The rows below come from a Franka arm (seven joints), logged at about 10 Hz.
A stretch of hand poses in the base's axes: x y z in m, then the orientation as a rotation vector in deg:
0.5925, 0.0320, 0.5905, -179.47, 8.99, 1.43
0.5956, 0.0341, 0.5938, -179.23, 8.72, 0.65
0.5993, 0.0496, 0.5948, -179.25, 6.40, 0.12
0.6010, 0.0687, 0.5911, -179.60, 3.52, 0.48
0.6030, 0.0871, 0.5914, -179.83, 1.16, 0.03
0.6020, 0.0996, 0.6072, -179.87, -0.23, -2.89
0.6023, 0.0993, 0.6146, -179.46, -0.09, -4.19
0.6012, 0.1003, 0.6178, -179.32, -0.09, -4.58
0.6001, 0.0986, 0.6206, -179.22, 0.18, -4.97
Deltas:
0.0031, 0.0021, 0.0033, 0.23, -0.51, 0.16
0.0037, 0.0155, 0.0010, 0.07, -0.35, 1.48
0.0017, 0.0191, -0.0037, -0.26, 0.23, 1.85
0.0020, 0.0184, 0.0003, -0.20, -0.29, 1.51
-0.0010, 0.0125, 0.0158, -0.07, -1.86, 0.88
0.0003, -0.0003, 0.0074, 0.39, -0.83, -0.08
-0.0011, 0.0010, 0.0032, 0.13, -0.25, 0.00
-0.0011, -0.0017, 0.0028, 0.09, -0.25, -0.17

